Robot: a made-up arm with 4 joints.
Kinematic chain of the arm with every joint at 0, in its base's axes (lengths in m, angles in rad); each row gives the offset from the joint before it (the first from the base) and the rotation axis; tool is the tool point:
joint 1: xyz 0 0 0.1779 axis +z
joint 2: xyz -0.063 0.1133 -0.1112 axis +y
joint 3: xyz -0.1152 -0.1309 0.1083 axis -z
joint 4: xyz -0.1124 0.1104 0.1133 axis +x
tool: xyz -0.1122 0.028 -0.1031
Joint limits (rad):
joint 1: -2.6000..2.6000
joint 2: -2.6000..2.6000
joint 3: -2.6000..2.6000
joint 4: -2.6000..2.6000
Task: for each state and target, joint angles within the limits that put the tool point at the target. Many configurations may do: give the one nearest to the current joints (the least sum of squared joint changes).
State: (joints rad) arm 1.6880 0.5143 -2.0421 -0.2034
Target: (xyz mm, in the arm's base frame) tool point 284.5 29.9 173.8
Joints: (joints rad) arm 1.6050 0.9958 -2.4531 0.2383
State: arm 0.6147 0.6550 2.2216 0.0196
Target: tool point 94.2 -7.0 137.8
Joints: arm -0.2498 0.3142 2.6000 -0.4068
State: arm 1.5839 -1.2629 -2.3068 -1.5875
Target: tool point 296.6 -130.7 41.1
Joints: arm 1.9599 -1.5625 -2.0475 -1.3345
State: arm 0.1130 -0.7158 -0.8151 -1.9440
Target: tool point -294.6 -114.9 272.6
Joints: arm -0.5007 -0.1045 -1.5742 -1.8155
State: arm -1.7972 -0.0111 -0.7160 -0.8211
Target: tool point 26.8 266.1 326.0
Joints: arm -2.5572 0.6568 -1.1595 -0.9747
